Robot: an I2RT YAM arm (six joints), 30 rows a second.
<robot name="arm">
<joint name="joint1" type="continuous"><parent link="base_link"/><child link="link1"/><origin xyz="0 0 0.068"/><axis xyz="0 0 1"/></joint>
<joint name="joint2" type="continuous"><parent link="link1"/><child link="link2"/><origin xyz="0.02 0.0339 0.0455"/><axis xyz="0 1 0"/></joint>
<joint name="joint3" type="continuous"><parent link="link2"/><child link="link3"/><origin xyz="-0.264 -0.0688 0"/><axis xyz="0 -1 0"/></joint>
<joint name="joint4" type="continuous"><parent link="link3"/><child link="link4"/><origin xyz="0.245 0.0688 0.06"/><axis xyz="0 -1 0"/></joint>
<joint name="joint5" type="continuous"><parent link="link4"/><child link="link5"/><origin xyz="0.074 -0.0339 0.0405"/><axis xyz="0 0 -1"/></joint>
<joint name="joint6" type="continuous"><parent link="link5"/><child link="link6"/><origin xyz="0.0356 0 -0.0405"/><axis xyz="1 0 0"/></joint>
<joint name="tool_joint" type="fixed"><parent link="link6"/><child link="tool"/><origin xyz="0 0 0" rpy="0 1.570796 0"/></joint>
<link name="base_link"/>
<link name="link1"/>
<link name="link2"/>
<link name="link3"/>
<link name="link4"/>
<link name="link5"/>
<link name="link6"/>
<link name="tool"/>
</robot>
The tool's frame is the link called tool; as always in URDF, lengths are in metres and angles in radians. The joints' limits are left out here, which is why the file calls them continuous.
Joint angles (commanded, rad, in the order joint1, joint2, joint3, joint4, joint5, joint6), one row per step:
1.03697, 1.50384, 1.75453, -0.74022, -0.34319, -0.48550
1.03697, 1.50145, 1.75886, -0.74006, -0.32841, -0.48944
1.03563, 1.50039, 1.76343, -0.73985, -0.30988, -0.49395
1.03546, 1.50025, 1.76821, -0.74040, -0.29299, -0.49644
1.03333, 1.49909, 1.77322, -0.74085, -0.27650, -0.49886
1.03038, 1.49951, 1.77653, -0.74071, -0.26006, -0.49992
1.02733, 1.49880, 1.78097, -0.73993, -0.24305, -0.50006
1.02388, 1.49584, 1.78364, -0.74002, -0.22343, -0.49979
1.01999, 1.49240, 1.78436, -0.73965, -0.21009, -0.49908
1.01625, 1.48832, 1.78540, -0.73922, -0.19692, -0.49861
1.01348, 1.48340, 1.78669, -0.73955, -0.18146, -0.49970
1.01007, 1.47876, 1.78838, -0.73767, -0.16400, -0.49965
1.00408, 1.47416, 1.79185, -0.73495, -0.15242, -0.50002
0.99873, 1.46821, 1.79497, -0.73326, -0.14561, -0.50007
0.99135, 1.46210, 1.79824, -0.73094, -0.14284, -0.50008
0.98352, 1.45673, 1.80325, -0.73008, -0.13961, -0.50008
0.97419, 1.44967, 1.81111, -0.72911, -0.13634, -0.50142
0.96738, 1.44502, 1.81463, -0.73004, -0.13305, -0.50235
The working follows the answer.
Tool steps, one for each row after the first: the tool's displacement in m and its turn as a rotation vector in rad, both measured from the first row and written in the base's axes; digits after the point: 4 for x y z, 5 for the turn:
0.0000, -0.0011, 0.0020, 0.00185, -0.01294, -0.01133
0.0006, -0.0020, 0.0037, 0.00178, -0.02728, -0.02712
0.0010, -0.0025, 0.0051, 0.00112, -0.03836, -0.04121
0.0018, -0.0037, 0.0069, 0.00168, -0.04982, -0.05700
0.0031, -0.0044, 0.0078, 0.00009, -0.05869, -0.07414
0.0042, -0.0056, 0.0094, 0.00106, -0.06831, -0.09239
0.0052, -0.0074, 0.0111, 0.00114, -0.07832, -0.11359
0.0061, -0.0092, 0.0123, 0.00191, -0.08498, -0.12982
0.0067, -0.0112, 0.0138, 0.00360, -0.09221, -0.14572
0.0070, -0.0134, 0.0156, 0.00473, -0.10177, -0.16207
0.0076, -0.0156, 0.0176, 0.00770, -0.11208, -0.18148
0.0086, -0.0183, 0.0203, 0.01413, -0.12165, -0.19821
0.0090, -0.0212, 0.0231, 0.02178, -0.12912, -0.21018
0.0097, -0.0244, 0.0261, 0.03108, -0.13554, -0.22063
0.0105, -0.0277, 0.0293, 0.03981, -0.14196, -0.23193
0.0111, -0.0321, 0.0338, 0.05217, -0.15178, -0.24446
0.0117, -0.0350, 0.0361, 0.05707, -0.15727, -0.25424

Tool pose at each row, in the base's axes (x y z in m, rotation vector in rad; rounded; the steps above come from the unrounded poses):
0.1524, 0.2813, 0.4453, -1.59957, 1.36352, 0.69028
0.1523, 0.2802, 0.4473, -1.59112, 1.36121, 0.67315
0.1530, 0.2793, 0.4490, -1.58082, 1.36199, 0.65106
0.1534, 0.2788, 0.4504, -1.57180, 1.36416, 0.63255
0.1541, 0.2776, 0.4522, -1.56047, 1.36647, 0.61346
0.1555, 0.2769, 0.4531, -1.54933, 1.37265, 0.59460
0.1566, 0.2758, 0.4547, -1.53536, 1.37754, 0.57596
0.1576, 0.2739, 0.4563, -1.51973, 1.38446, 0.55475
0.1584, 0.2721, 0.4576, -1.50701, 1.39000, 0.53983
0.1591, 0.2701, 0.4591, -1.49392, 1.39430, 0.52517
0.1594, 0.2679, 0.4609, -1.48114, 1.39737, 0.50795
0.1600, 0.2657, 0.4629, -1.46456, 1.40079, 0.48940
0.1610, 0.2630, 0.4655, -1.44744, 1.40104, 0.47518
0.1614, 0.2601, 0.4684, -1.43298, 1.39907, 0.46630
0.1620, 0.2569, 0.4714, -1.41841, 1.39597, 0.46021
0.1628, 0.2536, 0.4745, -1.40359, 1.39367, 0.45328
0.1634, 0.2493, 0.4791, -1.38553, 1.38764, 0.44490
0.1640, 0.2463, 0.4813, -1.37467, 1.38704, 0.43743

